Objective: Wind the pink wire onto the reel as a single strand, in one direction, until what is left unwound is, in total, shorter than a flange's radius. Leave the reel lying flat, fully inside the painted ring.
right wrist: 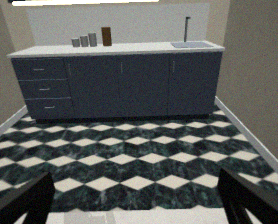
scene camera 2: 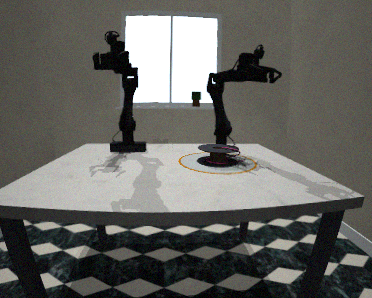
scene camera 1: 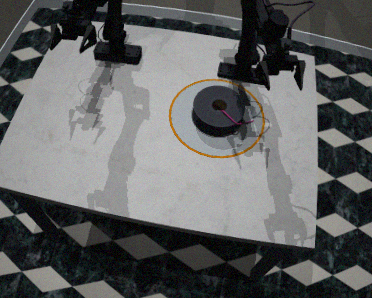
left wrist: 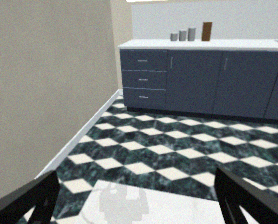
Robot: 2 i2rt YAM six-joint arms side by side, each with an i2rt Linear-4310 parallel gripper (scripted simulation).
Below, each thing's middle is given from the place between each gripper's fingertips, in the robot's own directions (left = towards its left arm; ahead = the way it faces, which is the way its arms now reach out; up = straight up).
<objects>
My left hand [scene camera 1: 285, 89] is 360 mm above the dark reel [scene camera 1: 207, 119], 170 mm to the left of it and 150 mm past it.
The dark reel is 160 mm behind my right hand [scene camera 1: 64, 50], 460 mm to the left of it and 400 mm below it.
</objects>
